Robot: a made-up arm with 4 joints.
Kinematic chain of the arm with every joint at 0, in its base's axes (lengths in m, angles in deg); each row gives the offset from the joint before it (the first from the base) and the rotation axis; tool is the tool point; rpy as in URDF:
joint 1: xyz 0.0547 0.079 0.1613 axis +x
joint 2: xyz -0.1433 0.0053 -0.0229 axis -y
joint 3: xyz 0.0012 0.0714 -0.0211 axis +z
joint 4: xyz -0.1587 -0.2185 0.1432 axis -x
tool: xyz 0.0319 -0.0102 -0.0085 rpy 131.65 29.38 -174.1
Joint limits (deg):
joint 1: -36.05..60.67
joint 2: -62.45..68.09
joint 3: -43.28..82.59
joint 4: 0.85..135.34
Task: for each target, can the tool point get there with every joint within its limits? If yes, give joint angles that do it. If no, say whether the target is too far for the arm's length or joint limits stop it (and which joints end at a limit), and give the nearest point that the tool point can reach.
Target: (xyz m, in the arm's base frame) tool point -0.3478 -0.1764 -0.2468
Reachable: no: too far | nearest point -0.2920 -0.0326 -0.0170 | short by 0.277 m
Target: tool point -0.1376 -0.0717 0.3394
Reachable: yes | joints 21.21 -47.19 -25.46 73.62
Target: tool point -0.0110 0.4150 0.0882
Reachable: no: joint limits stop it (at a limit: joint 1, joint 2, joint 3, joint 4) | nearest point 0.1102 0.1783 0.0154 | short by 0.276 m
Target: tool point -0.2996 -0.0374 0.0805
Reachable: yes | joints -1.35 53.04 -13.55 89.06
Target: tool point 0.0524 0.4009 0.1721
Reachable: no: joint limits stop it (at a limit: joint 1, joint 2, joint 3, joint 4) | nearest point 0.1102 0.1783 0.0154 | short by 0.278 m
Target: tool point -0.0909 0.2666 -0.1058
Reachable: no: joint limits stop it (at a limit: joint 1, joint 2, joint 4) | nearest point -0.2678 0.1758 -0.0004 | short by 0.225 m
